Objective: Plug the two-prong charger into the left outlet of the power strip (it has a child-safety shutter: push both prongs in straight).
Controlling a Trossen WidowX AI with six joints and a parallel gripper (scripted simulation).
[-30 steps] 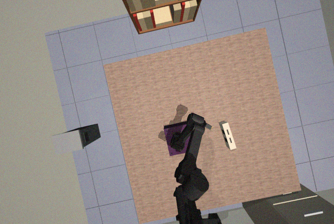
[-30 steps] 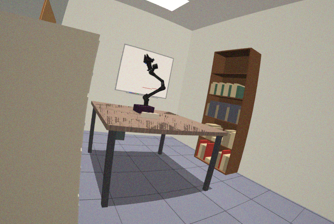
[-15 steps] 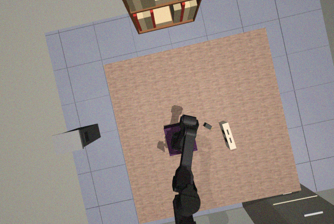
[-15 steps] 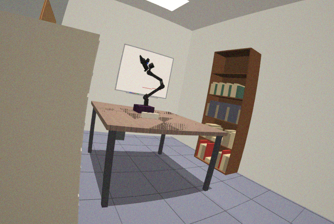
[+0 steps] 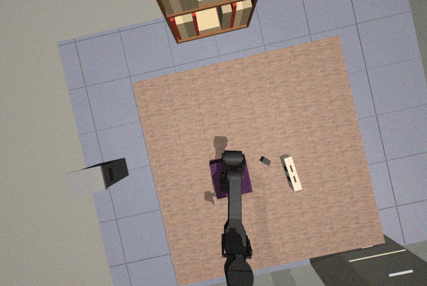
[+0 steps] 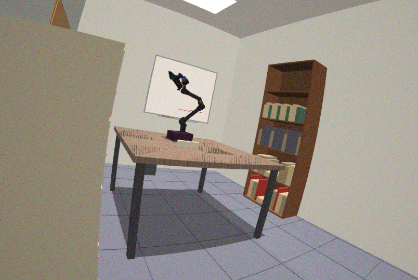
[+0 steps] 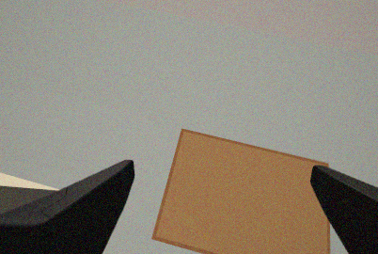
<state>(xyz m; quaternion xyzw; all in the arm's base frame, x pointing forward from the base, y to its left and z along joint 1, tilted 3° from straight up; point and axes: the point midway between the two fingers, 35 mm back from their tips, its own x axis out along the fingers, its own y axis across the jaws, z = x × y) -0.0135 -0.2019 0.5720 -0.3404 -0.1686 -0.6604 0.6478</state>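
My gripper tip is now 280 mm short of the dark grey charger, 250 mm to the right of it and 650 mm above it.
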